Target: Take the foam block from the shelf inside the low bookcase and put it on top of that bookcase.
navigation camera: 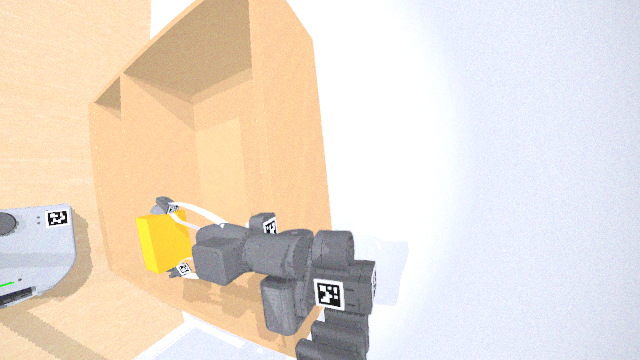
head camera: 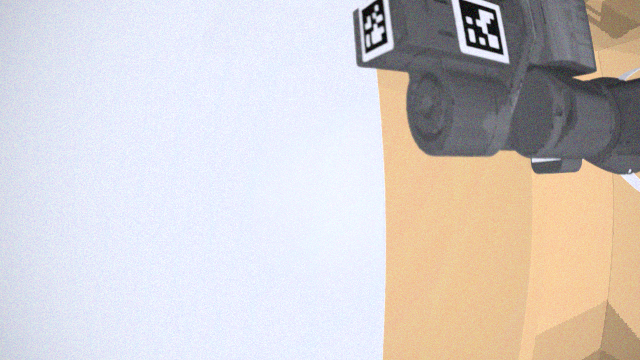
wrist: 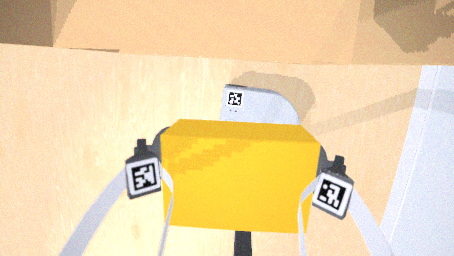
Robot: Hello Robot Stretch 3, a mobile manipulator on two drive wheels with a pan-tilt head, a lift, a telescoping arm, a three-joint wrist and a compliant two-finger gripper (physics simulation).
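Places are measured from the robot's base along level axes (x down, y ahead, z right), in centimetres.
Pixels of known places: gripper, between the fingertips: (navigation camera: 162, 236).
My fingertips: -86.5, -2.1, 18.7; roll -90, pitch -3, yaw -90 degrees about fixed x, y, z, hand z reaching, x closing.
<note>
Behind a point stands the place of what it marks, as x, y, z.
The yellow foam block (navigation camera: 167, 242) {-91.2, -2.3, 17.4} (wrist: 240, 185) is held between the two fingertips of my gripper (navigation camera: 172, 239) {-86.5, -2.1, 18.7} (wrist: 238, 151) {-86.5, -2.1, 18.7}, which is shut on its two ends. The low bookcase (head camera: 450, 225) {-106.1, 6.4, 40.2} (navigation camera: 290, 100) {-106.0, 23.8, 36.0} (wrist: 210, 30) is light wood and appears sideways in the navigation view, with its top panel toward the right. There the block and fingers overlap the bookcase's open face, while the wrist overlaps the top panel. The block's height relative to the top is hard to tell. The block does not show in the head view, where the dark wrist hangs across the bookcase.
The robot's base (navigation camera: 35, 250) {-16.1, -10.2, 7.0} (wrist: 260, 105) stands on the wooden floor (navigation camera: 45, 125) {0.0, 38.0, 12.1} (wrist: 75, 125) in front of the bookcase. A white surface fills the left of the head view and the right of the navigation view. A pale strip borders the floor at the right of the wrist view.
</note>
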